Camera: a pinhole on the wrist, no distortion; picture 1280 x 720 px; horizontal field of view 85.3 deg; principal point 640.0 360.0 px. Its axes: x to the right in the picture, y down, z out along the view. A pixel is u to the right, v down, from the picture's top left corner.
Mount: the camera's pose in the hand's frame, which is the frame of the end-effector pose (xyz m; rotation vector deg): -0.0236 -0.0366 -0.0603 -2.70 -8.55 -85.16
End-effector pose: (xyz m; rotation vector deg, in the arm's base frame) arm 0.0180 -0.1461 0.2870 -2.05 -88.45 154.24
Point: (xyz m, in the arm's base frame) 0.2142 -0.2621 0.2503
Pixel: outside the picture
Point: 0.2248 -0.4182 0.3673
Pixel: 497 31
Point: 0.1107 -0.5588 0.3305
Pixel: 408 295
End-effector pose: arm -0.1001 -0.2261 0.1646 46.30 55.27 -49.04
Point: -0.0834 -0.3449 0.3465
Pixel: 603 98
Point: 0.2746 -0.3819 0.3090
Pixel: 180 526
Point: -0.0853 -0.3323 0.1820
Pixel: 713 569
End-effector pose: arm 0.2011 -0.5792 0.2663 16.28 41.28 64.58
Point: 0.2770 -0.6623 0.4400
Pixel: 581 123
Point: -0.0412 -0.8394 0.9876
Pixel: outside the picture
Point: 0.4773 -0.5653 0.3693
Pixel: 975 529
